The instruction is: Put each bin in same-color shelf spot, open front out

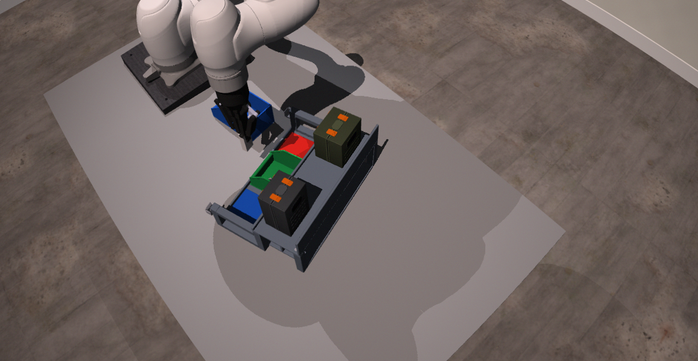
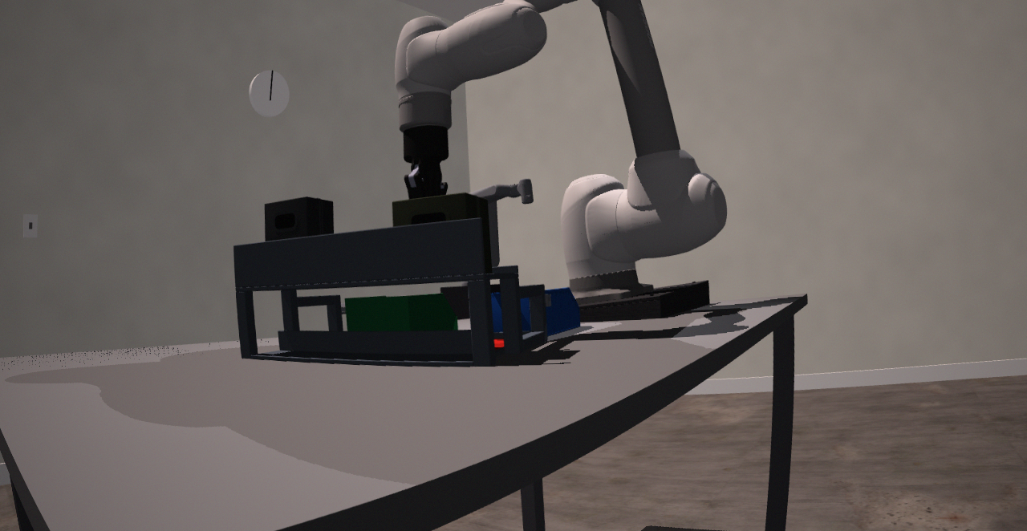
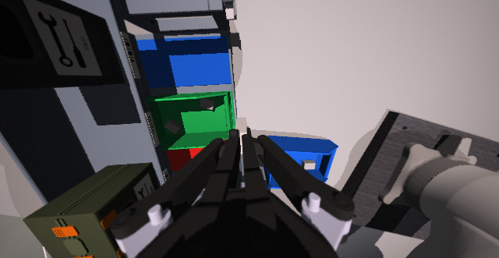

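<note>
The blue bin is 170 mm behind my hand, 100 mm below it and 90 mm to the left of it. From my hand the other things lie so: olive case 170 mm ahead, 160 mm to the left, 20 mm above; then black case 230 mm ahead, 60 mm to the right, 30 mm above; then green bin 110 mm ahead, 90 mm below, 30 mm to the left.
</note>
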